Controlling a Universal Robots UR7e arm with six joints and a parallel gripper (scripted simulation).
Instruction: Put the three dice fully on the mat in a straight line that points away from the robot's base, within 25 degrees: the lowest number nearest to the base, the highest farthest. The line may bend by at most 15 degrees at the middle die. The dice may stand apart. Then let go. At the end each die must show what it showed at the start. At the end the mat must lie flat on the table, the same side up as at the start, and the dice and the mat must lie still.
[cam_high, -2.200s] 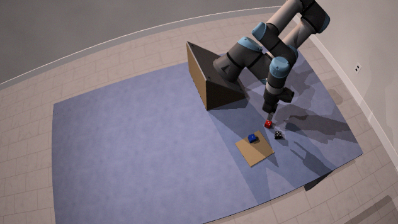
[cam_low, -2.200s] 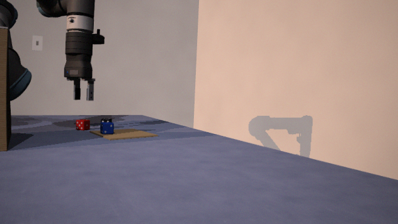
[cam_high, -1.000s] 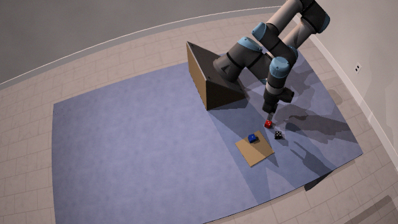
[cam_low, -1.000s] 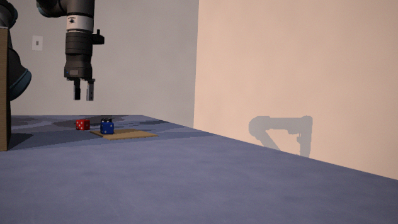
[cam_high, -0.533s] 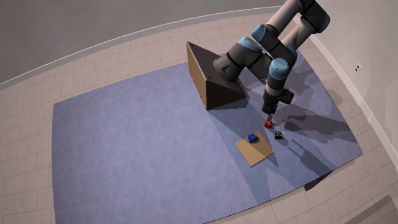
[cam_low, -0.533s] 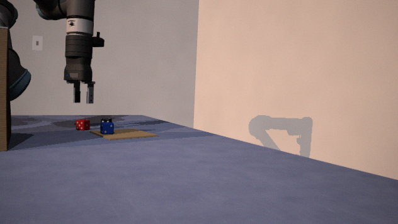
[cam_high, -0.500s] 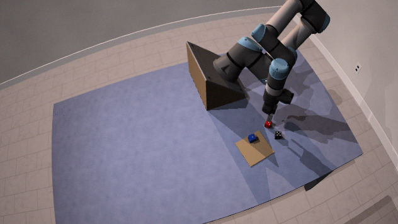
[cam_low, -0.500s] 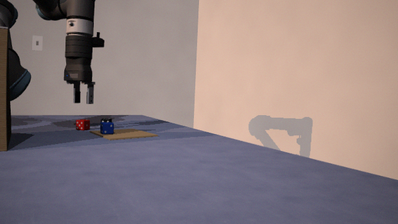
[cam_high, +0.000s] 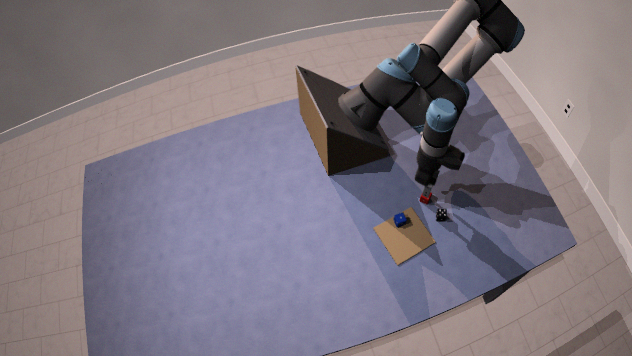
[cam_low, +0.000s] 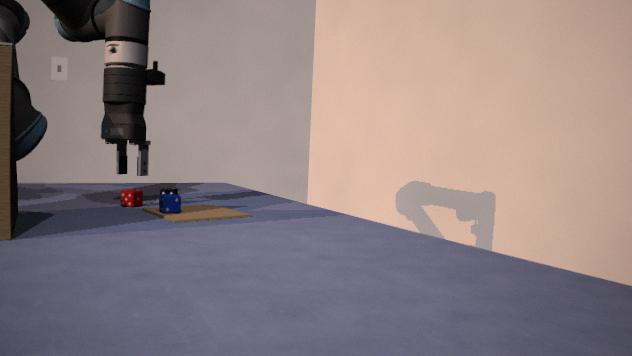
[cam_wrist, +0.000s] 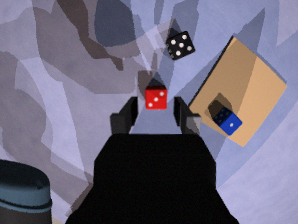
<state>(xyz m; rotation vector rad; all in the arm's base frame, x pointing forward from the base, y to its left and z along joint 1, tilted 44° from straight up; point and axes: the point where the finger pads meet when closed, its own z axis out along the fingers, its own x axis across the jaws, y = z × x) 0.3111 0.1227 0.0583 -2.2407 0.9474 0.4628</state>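
My hand is 6 cm above the red die. The rest, counted from my hand: blue die (5 cm ahead, 11 cm to the right, 6 cm below); tan mat (10 cm ahead, 11 cm to the right, 8 cm below); black die (7 cm ahead, 2 cm to the left, 6 cm below).
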